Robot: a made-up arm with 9 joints. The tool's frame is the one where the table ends. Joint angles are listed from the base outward.
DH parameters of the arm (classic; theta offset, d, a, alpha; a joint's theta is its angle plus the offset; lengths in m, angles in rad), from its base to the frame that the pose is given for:
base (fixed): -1.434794 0 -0.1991 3.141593
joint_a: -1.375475 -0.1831 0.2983 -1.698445
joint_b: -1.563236 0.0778 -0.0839 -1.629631
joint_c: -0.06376 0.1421 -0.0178 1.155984
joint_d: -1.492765 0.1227 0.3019 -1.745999
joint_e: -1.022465 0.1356 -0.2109 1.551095
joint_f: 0 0.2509 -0.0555 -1.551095
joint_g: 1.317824 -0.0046 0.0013 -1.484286
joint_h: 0 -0.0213 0.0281 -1.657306
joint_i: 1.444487 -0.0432 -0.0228 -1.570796
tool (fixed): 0 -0.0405 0 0
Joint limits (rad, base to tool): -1.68..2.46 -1.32..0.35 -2.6..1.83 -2..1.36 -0.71..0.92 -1.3..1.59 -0.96..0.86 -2.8..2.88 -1.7..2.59
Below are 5 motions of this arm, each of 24 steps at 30 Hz.
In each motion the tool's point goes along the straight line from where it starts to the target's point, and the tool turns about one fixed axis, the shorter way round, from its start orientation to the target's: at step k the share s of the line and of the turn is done. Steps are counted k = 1, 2, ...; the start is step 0. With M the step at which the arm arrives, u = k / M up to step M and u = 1 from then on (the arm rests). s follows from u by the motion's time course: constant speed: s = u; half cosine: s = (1 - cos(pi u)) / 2; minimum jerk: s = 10 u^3 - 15 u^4 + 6 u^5.
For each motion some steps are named. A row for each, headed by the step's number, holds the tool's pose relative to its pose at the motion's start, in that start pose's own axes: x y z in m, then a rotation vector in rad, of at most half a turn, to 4 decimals.
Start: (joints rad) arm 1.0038 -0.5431 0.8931 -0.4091 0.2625 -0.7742 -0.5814 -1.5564 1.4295
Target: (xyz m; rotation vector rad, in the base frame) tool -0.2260 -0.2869 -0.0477 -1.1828 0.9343 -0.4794
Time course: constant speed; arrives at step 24
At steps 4, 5, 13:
4: -0.0056 -0.0501 -0.0356 -0.1223 0.0289 0.1177
5: -0.0070 -0.0626 -0.0444 -0.1529 0.0361 0.1472
13: -0.0182 -0.1627 -0.1156 -0.3975 0.0939 0.3826

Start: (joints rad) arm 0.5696 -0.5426 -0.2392 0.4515 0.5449 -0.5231 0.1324 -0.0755 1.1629
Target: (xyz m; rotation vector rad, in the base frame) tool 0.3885 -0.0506 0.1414 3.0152 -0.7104 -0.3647
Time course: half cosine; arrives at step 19
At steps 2, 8, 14, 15, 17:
2: -0.0062 -0.0058 0.0020 -0.0268 -0.0218 -0.0211
8: -0.0863 -0.0801 0.0275 -0.3735 -0.3037 -0.2932
14: -0.1918 -0.1781 0.0611 -0.8303 -0.6751 -0.6517
15: -0.2046 -0.1900 0.0652 -0.8857 -0.7201 -0.6952
17: -0.2225 -0.2066 0.0709 -0.9632 -0.7832 -0.7560

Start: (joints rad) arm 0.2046 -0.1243 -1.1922 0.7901 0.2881 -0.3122 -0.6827 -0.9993 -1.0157
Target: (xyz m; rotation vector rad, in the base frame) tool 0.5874 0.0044 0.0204 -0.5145 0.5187 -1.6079
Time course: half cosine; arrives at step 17
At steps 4, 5, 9, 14, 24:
4: -0.0168 0.0154 -0.0155 -0.0037 0.0443 -0.0079
5: -0.0256 0.0235 -0.0236 -0.0056 0.0675 -0.0121
9: -0.0703 0.0646 -0.0649 -0.0153 0.1854 -0.0332
14: -0.1191 0.1094 -0.1099 -0.0259 0.3141 -0.0562
24: -0.1288 0.1182 -0.1188 -0.0280 0.3395 -0.0607

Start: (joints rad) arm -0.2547 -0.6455 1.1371 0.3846 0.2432 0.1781 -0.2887 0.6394 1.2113
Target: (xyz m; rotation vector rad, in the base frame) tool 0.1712 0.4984 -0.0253 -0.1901 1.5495 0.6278
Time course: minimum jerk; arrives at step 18
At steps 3, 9, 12, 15, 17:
3: -0.0013 0.0118 -0.0032 0.0033 0.0220 0.0114
9: -0.0189 0.1660 -0.0449 0.0461 0.3095 0.1602
12: -0.0298 0.2623 -0.0709 0.0729 0.4891 0.2532
15: -0.0364 0.3202 -0.0865 0.0890 0.5970 0.3091
17: -0.0377 0.3314 -0.0896 0.0921 0.6180 0.3199

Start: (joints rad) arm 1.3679 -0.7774 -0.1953 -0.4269 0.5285 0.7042 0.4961 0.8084 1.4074
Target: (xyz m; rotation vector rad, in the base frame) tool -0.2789 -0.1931 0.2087 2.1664 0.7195 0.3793
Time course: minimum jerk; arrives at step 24
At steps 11, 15, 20, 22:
11: 0.0164 -0.0017 -0.0488 -0.0848 -0.0226 0.7878
15: 0.0282 -0.0029 -0.0837 -0.1455 -0.0388 1.3523
20: 0.0375 -0.0039 -0.1114 -0.1937 -0.0516 1.7995
22: 0.0387 -0.0040 -0.1149 -0.1998 -0.0532 1.8563

